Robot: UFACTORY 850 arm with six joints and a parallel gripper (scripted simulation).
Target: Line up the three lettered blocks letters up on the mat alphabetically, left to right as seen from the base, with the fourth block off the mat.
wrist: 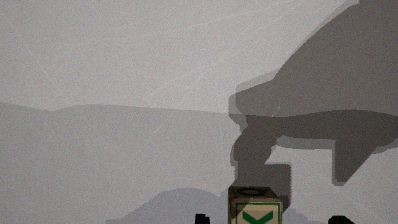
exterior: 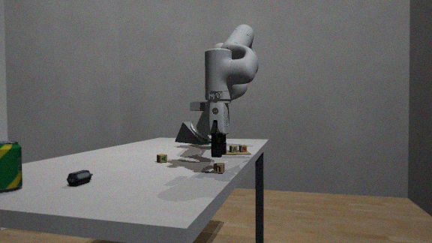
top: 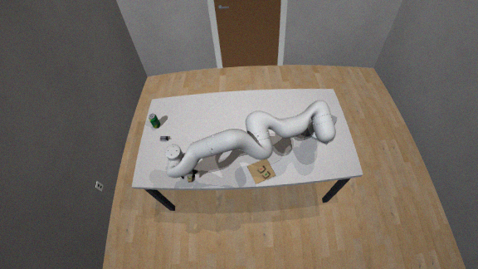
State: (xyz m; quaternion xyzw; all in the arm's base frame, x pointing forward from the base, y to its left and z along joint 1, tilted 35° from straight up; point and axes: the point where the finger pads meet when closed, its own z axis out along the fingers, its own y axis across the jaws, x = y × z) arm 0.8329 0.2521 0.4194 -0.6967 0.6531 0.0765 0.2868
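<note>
The mat lies 450 mm behind my hand, 100 mm to the right of it and 70 mm below it. From my hand the other things lie so: can 430 mm to the right, 380 mm ahead, 10 mm below; black object 300 mm to the right, 260 mm ahead, 50 mm below.
</note>
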